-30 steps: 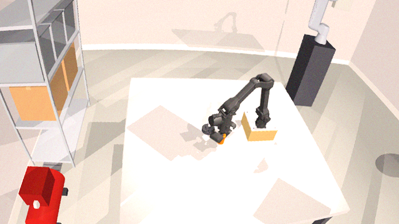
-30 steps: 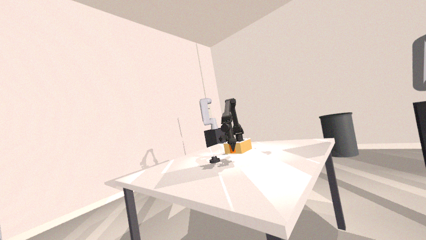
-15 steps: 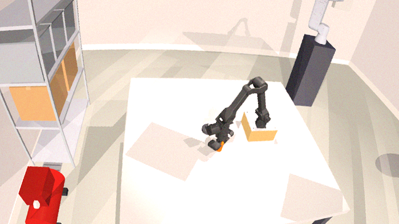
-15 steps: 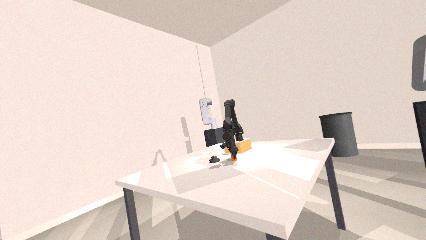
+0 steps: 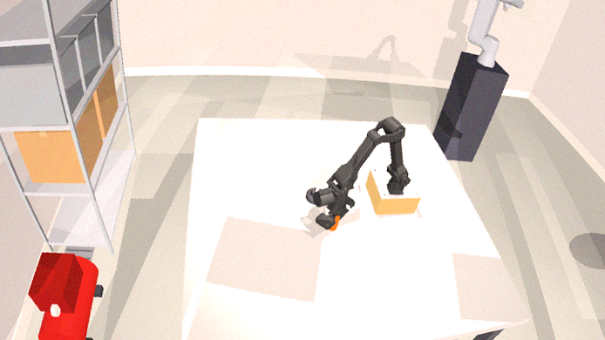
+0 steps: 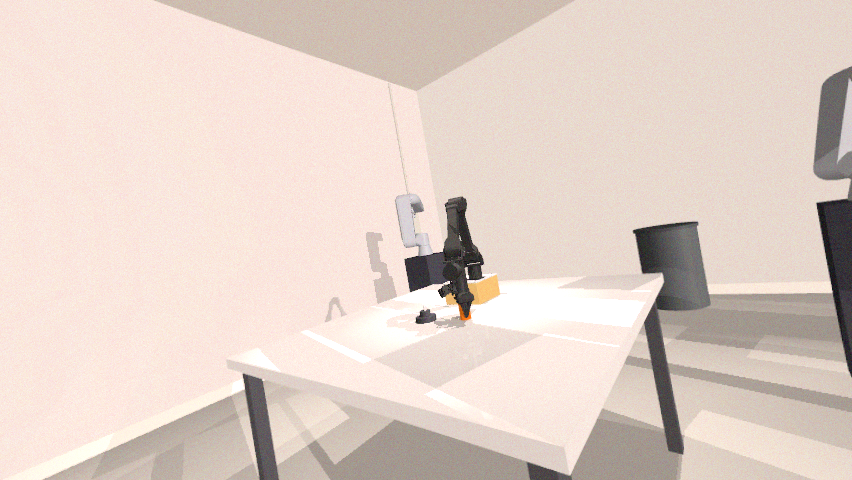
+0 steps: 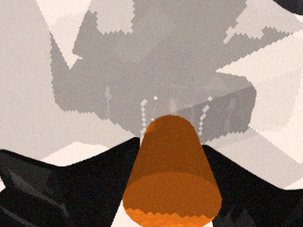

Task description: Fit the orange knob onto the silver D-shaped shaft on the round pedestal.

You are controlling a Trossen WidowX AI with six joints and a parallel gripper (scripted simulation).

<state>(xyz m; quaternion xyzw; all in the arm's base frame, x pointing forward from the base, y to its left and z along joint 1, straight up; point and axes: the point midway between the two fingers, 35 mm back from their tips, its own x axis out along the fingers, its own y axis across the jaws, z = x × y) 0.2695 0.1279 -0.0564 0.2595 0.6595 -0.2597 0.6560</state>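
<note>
My gripper tip is 30 mm below the orange knob. Also, from my gripper tip: dark round pedestal (160 mm to the right, 50 mm ahead, 20 mm above).
</note>
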